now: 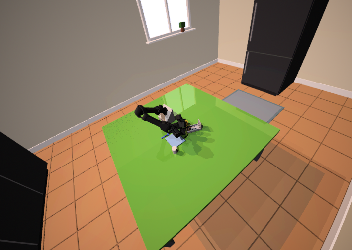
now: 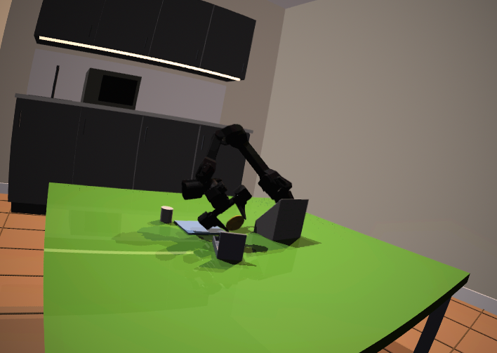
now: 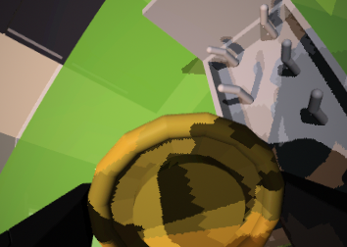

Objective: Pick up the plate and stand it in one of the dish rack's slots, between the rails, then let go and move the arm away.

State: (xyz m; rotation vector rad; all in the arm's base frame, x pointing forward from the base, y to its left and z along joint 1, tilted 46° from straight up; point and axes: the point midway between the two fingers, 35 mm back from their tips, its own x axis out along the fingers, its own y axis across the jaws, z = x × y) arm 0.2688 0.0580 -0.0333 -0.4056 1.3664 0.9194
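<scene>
Now: the grey dish rack 40 mm ahead of my gripper tip, 40 mm to the left of it and 50 mm below it. From my gripper tip the other things lie so: light blue mat 40 mm ahead, 170 mm to the right, 70 mm below; blue utensil 50 mm behind, 220 mm to the right, 70 mm below; orange plate 10 mm to the right.
</scene>
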